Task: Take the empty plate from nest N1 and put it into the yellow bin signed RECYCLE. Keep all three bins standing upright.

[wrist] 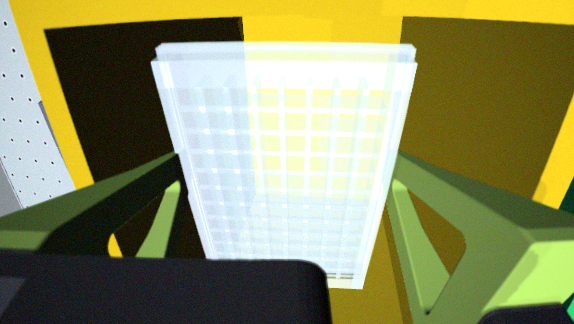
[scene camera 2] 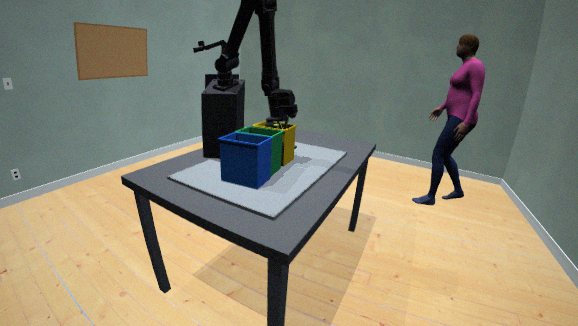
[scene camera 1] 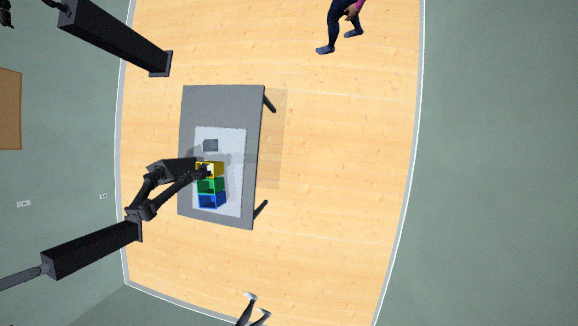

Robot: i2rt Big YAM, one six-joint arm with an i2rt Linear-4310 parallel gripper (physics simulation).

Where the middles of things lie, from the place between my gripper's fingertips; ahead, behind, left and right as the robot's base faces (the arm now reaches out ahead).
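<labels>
Yellow bin (wrist: 484, 104): 1 cm to the right of my hand, 2 cm behind it, 4 cm below it. The plate (wrist: 287, 147) is 2 cm behind my hand; the blue bin (scene camera 2: 245, 159) is 2 cm ahead of my hand, 29 cm to the right of it and 4 cm below it.
</labels>
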